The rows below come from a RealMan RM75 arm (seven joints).
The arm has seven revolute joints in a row. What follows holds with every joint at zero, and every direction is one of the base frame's. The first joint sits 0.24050 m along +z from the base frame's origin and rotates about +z. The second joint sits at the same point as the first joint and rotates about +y. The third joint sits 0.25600 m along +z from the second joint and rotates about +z. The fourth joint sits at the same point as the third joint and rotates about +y. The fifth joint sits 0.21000 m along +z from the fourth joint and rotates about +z. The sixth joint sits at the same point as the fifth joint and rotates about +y. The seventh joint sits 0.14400 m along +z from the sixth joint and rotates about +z. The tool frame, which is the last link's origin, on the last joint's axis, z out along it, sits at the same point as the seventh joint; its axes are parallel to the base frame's.
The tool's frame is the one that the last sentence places.
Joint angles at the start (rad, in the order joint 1, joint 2, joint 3, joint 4, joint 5, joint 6, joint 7): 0.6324, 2.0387, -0.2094, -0.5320, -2.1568, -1.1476, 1.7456
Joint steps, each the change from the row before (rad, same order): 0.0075, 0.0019, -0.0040, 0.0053, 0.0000, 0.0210, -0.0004; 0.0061, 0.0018, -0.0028, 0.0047, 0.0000, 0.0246, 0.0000; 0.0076, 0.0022, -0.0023, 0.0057, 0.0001, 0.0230, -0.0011; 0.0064, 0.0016, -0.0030, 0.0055, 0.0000, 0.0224, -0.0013
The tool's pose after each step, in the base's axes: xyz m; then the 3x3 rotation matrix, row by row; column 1 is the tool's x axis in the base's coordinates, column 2 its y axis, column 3 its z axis. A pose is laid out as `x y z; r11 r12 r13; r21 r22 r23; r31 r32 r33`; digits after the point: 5 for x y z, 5 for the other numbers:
0.32254 0.39175 0.04631; 0.34348 -0.93373 -0.10090; -0.54968 -0.28698 0.78453; -0.76149 -0.21401 -0.61182
0.32266 0.39448 0.04508; 0.34408 -0.93491 -0.08687; -0.54881 -0.27532 0.78930; -0.76185 -0.22391 -0.60783
0.32194 0.39743 0.04337; 0.34537 -0.93539 -0.07587; -0.54787 -0.26660 0.79295; -0.76194 -0.23230 -0.60455
0.32165 0.40000 0.04191; 0.34728 -0.93557 -0.06403; -0.54733 -0.25766 0.79627; -0.76146 -0.24149 -0.60155

